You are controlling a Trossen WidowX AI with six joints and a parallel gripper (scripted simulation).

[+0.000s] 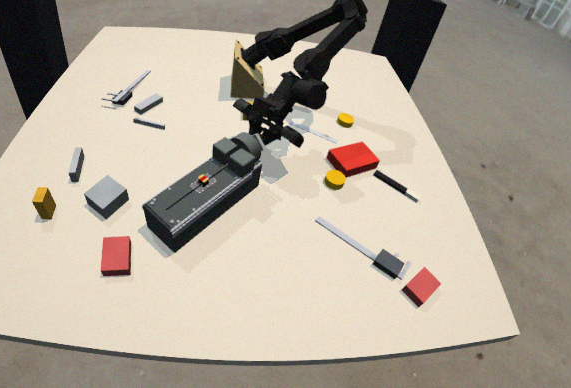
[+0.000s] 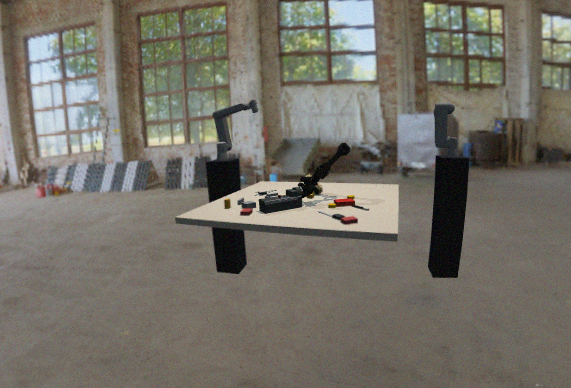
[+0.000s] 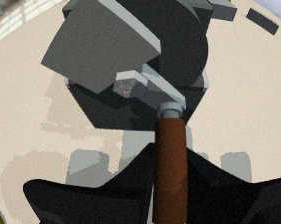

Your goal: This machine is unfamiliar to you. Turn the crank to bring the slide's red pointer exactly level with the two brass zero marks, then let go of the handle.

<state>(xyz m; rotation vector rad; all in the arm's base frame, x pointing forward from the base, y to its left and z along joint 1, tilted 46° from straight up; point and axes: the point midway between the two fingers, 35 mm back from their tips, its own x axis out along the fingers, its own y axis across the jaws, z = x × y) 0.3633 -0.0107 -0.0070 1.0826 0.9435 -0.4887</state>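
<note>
Right now my gripper tip is 1 cm past the brown handle, 1 cm to the right of it and 3 cm below it. Also, from my gripper tip: crank: 1 cm ahead, 1 cm to the left, 3 cm above; grey bar: 14 cm behind, 21 cm to the left, 4 cm below; red pointer: 13 cm ahead, 11 cm to the right, 4 cm above.
</note>
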